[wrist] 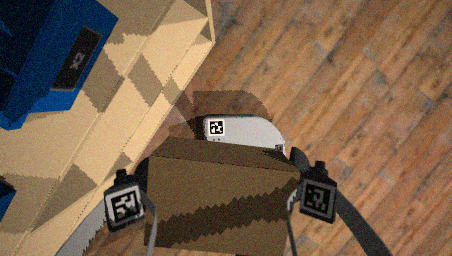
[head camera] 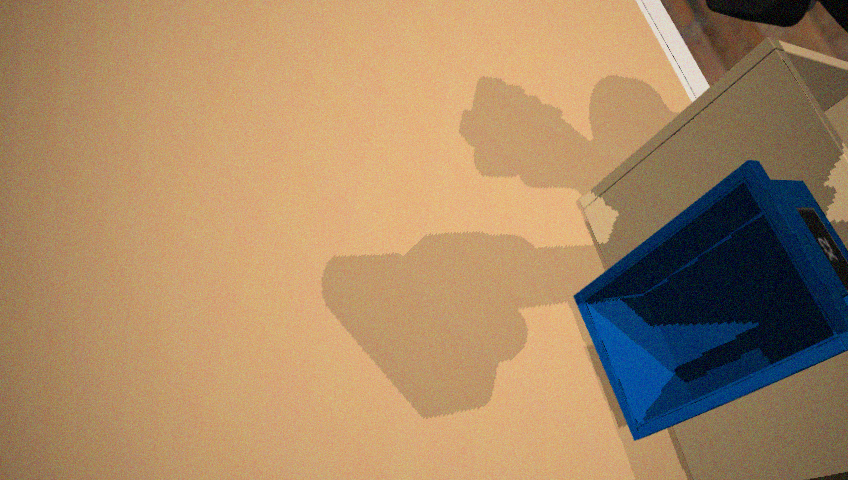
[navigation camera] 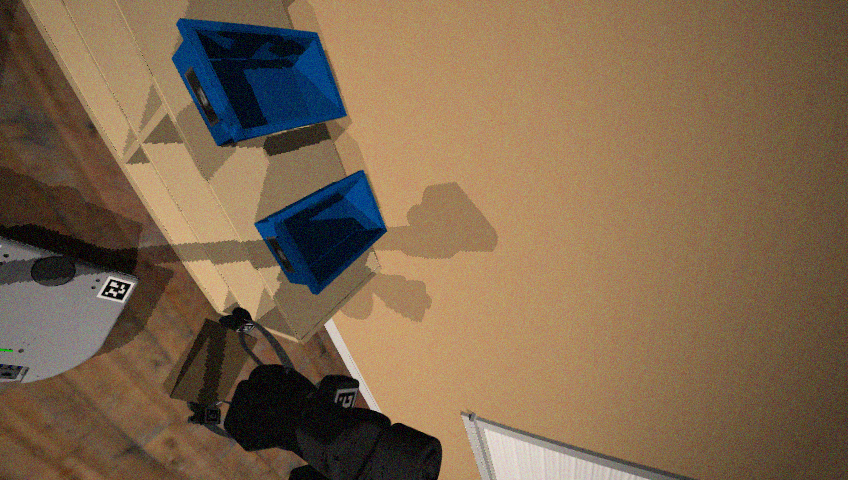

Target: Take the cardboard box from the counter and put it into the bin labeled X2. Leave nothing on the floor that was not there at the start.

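Where they show: gripper, between the fingertips: [navigation camera: 214,359]; robot's base, origin of its link: [navigation camera: 54,269].
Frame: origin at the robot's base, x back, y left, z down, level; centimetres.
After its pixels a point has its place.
The brown cardboard box [navigation camera: 209,364] @(y -15.6, x 2.1, z -85.8 cm) [wrist: 220,205] is held between the two fingertips of my gripper [navigation camera: 221,367] @(y -17.8, x 2.3, z -81.4 cm) [wrist: 221,170] @(y -17.8, x 2.3, z -81.4 cm), which is shut on it. In the navigation view, the box appears beside the near end of the shelf unit, and one fingertip overlaps the unit's corner; contact cannot be told. The blue bin labeled X2 [head camera: 800,261] @(y -28.2, x -18.7, z -73.0 cm) [navigation camera: 365,202] @(y -43.5, x -41.6, z -70.4 cm) [wrist: 37,80] stands upright and open-topped on the shelf unit near that end. The box is apart from the bin. The fingers do not show in the head view. No counter shows.
The light wooden shelf unit [head camera: 702,142] @(y -50.9, x -14.0, z -61.0 cm) [navigation camera: 232,172] @(y -13.2, x -31.1, z -61.0 cm) stands against the tan wall [head camera: 208,208] @(y -71.2, x -31.2, z -117.1 cm) [navigation camera: 624,208] @(y -57.0, x -41.9, z -134.2 cm). Another blue bin [navigation camera: 324,71] @(y -15.3, x -62.2, z -72.2 cm) stands farther along its top. My base [navigation camera: 71,324] @(y -8.6, x 11.1, z -16.0 cm) [wrist: 245,131] is on the wooden floor. A white window blind [navigation camera: 535,455] @(y -150.7, x 29.7, z -109.0 cm) is low in the navigation view.
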